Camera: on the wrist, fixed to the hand. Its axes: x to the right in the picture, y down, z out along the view.
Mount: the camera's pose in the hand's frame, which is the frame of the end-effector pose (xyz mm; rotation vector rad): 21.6 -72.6 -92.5 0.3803 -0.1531 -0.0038
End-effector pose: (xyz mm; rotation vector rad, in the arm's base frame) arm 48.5 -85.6 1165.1 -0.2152 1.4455 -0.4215
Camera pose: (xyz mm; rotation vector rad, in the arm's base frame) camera -52.1 -150.2 1162.5 0.0553 1.1898 -0.6590
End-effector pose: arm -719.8 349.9 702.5 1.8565 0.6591 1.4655
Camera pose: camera -803.1 430.8 673.8 2.2262 0.9133 1.2417
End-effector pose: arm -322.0 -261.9 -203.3 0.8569 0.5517 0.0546
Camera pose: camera -360.5 -239.4 -314.2 1.2192 0.4249 -0.1226
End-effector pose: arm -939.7 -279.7 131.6 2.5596 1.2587 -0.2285
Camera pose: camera -982.5 -192.0 200.7 2.7815 1.2628 -0.7129
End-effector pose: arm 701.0 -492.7 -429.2 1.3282 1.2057 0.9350
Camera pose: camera 604.4 -458.9 -491.0 1.6636 1.3066 0.6045
